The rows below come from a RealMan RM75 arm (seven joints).
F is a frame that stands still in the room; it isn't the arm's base.
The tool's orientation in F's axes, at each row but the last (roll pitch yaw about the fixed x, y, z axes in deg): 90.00, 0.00, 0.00; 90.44, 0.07, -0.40; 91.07, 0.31, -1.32; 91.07, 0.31, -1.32; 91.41, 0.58, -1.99; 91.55, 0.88, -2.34; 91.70, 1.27, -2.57; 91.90, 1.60, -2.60; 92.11, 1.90, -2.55; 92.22, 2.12, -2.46; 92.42, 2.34, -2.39; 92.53, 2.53, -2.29; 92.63, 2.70, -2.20
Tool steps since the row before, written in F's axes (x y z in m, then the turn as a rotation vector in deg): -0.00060, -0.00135, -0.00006, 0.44, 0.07, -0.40; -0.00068, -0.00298, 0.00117, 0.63, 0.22, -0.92; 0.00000, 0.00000, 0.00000, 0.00, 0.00, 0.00; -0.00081, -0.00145, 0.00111, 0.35, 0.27, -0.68; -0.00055, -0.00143, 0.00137, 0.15, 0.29, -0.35; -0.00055, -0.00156, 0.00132, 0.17, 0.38, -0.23; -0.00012, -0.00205, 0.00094, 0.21, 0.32, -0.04; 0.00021, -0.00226, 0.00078, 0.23, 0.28, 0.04; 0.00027, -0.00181, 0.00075, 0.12, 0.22, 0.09; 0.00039, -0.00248, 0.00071, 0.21, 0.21, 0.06; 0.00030, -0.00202, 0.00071, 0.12, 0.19, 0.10; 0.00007, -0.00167, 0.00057, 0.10, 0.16, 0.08; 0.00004, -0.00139, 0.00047, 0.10, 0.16, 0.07
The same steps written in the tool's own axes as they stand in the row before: -0.00060, -0.00006, 0.00135, 0.44, -0.40, -0.07; -0.00066, 0.00119, 0.00298, 0.63, -0.92, -0.22; 0.00000, 0.00000, 0.00000, 0.00, 0.00, 0.00; -0.00078, 0.00113, 0.00145, 0.35, -0.68, -0.27; -0.00051, 0.00140, 0.00141, 0.14, -0.36, -0.29; -0.00051, 0.00135, 0.00155, 0.16, -0.24, -0.38; -0.00005, 0.00100, 0.00202, 0.20, -0.05, -0.33; 0.00029, 0.00086, 0.00222, 0.22, 0.04, -0.29; 0.00033, 0.00083, 0.00177, 0.11, 0.09, -0.23; 0.00047, 0.00082, 0.00243, 0.20, 0.06, -0.22; 0.00035, 0.00081, 0.00197, 0.11, 0.10, -0.20; 0.00011, 0.00065, 0.00164, 0.09, 0.08, -0.17; 0.00007, 0.00054, 0.00136, 0.09, 0.07, -0.17
